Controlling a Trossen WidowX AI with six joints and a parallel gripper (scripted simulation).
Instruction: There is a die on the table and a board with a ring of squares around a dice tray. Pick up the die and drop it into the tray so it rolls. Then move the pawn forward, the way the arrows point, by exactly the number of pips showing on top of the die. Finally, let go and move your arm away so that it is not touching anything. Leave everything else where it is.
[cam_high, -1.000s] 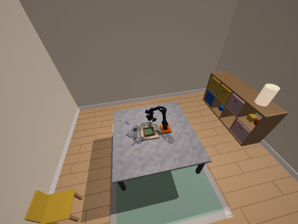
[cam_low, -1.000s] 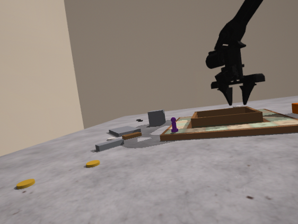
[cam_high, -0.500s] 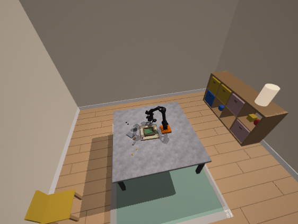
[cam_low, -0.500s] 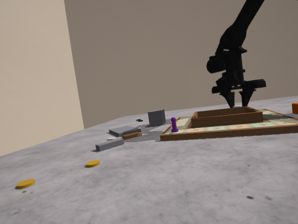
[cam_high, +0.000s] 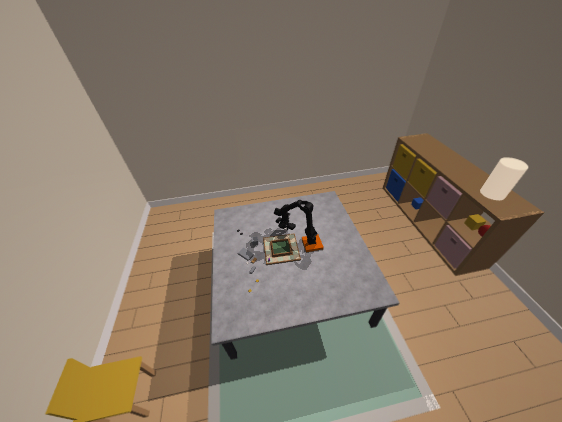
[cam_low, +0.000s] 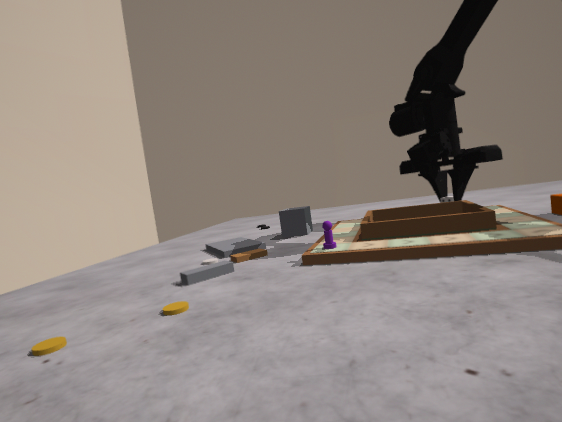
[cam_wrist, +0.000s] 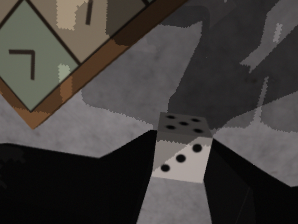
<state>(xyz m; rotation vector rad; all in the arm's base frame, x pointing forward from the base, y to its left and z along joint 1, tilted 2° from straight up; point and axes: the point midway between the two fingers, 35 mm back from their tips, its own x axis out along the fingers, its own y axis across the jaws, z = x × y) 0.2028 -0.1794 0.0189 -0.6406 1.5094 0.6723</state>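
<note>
The purple pawn is 32 cm to the left of my gripper tip, 18 cm ahead of it and 1 cm above it. The rest, counted from my gripper tip: white die (right at my gripper tip); then flat grey slab (37 cm ahead, 21 cm to the left, 1 cm below); then grey cube (29 cm ahead, 10 cm to the left, 1 cm above).
</note>
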